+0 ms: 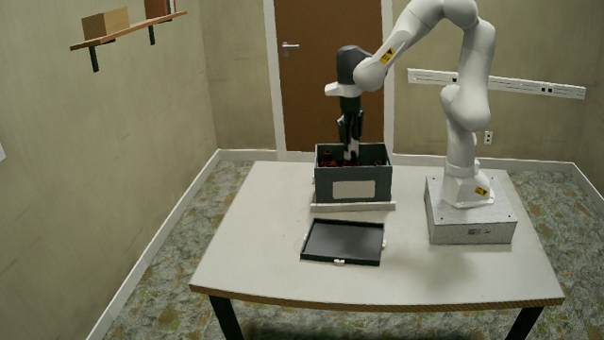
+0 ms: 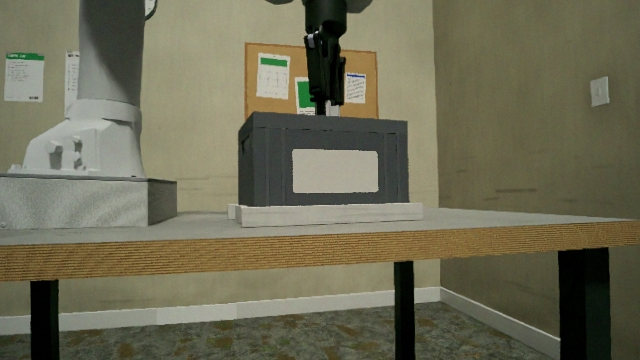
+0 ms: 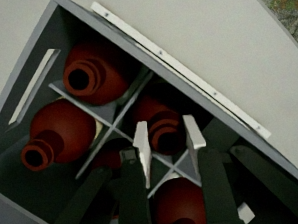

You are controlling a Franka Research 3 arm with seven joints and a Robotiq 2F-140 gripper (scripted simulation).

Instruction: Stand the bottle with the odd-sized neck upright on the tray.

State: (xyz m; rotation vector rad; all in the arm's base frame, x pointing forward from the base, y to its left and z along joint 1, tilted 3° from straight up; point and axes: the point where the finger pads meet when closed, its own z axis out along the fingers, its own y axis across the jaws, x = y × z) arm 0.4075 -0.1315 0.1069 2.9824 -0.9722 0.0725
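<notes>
My hand is 1 cm past the dark grey crate, 4 cm to the right of it and 9 cm above it. Also, from my hand: dark tray (2 cm behind, 33 cm to the left, 16 cm below).
</notes>
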